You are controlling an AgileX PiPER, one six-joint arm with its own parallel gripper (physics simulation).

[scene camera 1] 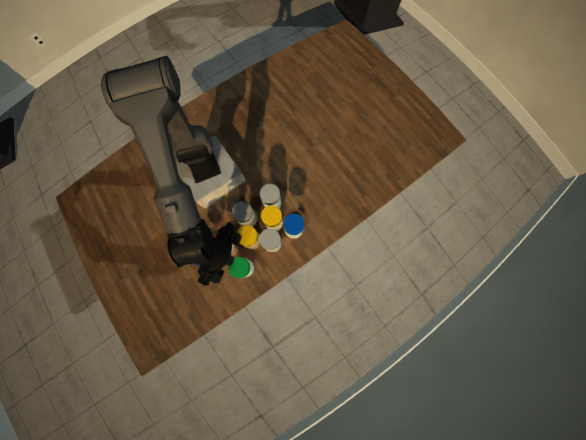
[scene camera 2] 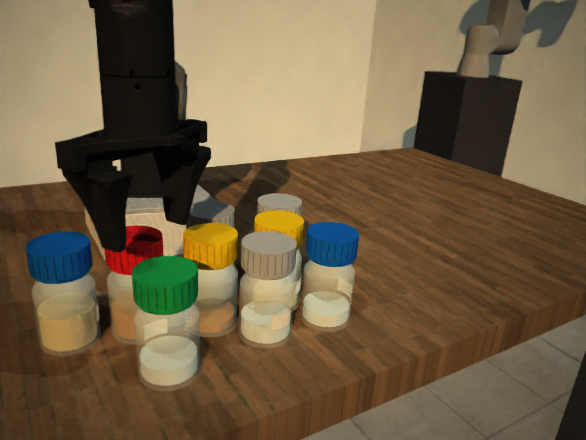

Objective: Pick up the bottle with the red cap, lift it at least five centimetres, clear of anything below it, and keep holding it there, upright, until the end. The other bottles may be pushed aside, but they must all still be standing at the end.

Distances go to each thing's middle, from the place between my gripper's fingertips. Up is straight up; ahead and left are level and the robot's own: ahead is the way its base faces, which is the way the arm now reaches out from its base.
My hand is 40 mm past the red-capped bottle (scene camera 2: 142, 242), 10 mm to the left of it and 70 mm above it. Round my hand: green-capped bottle (scene camera 2: 167, 322) 30 mm ahead, 10 mm to the left, 70 mm below; blue-capped bottle (scene camera 2: 328, 278) 10 mm behind, 190 mm to the left, 70 mm below.
